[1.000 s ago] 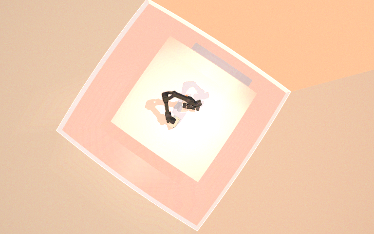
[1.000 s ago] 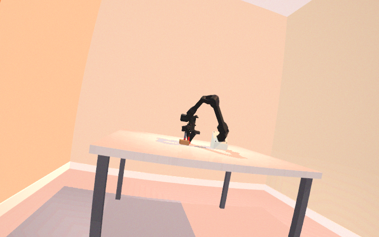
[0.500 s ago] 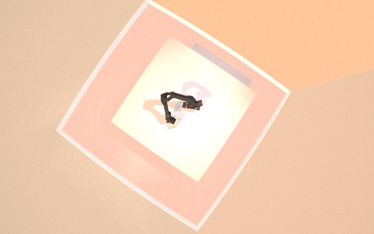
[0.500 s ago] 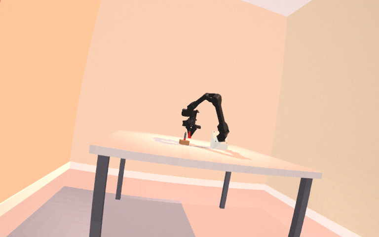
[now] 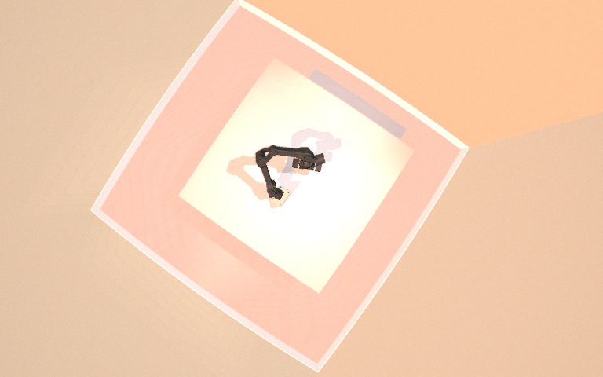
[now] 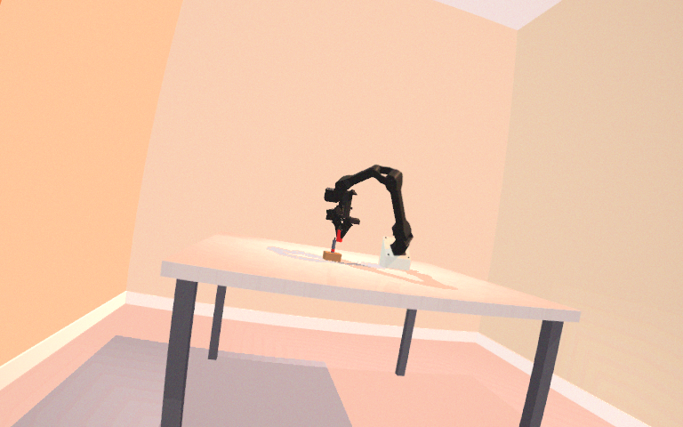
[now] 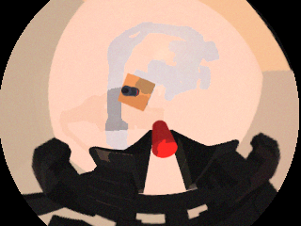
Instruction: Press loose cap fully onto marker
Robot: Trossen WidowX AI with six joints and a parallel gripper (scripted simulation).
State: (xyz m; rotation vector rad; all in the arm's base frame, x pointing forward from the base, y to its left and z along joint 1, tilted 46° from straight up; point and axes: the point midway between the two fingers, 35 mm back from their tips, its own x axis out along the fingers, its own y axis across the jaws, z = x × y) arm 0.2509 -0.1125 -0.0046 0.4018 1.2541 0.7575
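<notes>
The holder block lies 80 mm below my gripper tip, 70 mm to the left of it and 40 mm ahead of it. The rest, counted from my gripper tip: red cap (10 mm above).
</notes>
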